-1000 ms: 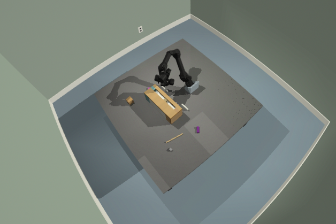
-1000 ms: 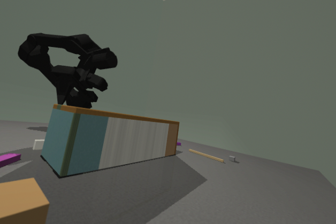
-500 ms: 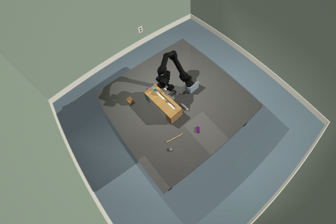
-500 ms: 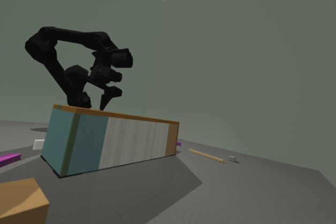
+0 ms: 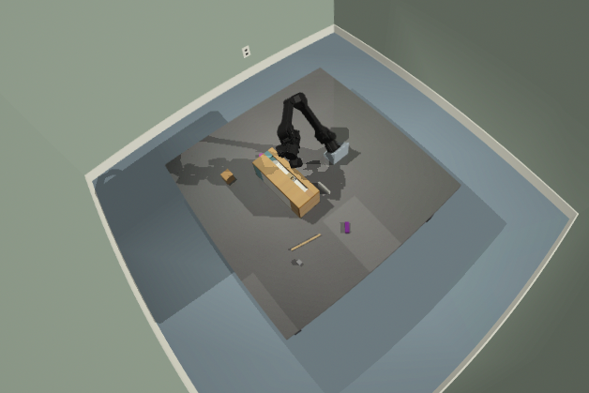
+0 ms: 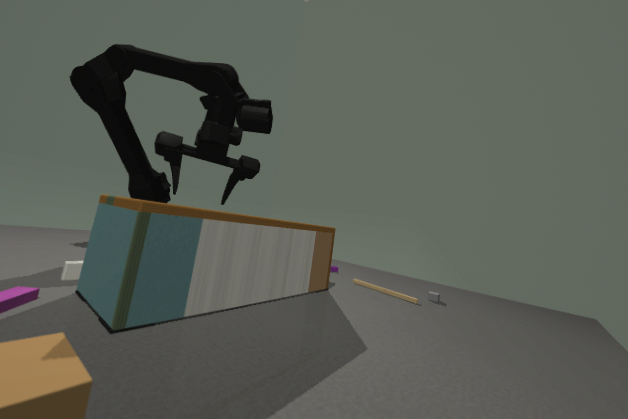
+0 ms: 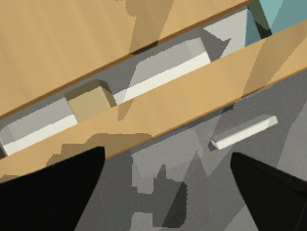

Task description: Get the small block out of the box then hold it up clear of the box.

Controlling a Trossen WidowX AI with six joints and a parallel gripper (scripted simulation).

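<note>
Right now my gripper tip is 60 mm short of the tan block, 40 mm to the right of it and 60 mm above it. The rest, counted from my gripper tip: thin wooden stick: 230 mm ahead, 350 mm to the left, 140 mm below; magenta piece: 40 mm ahead, 210 mm to the right, 140 mm below; box: 40 mm ahead, 40 mm to the left, 80 mm below.
</note>
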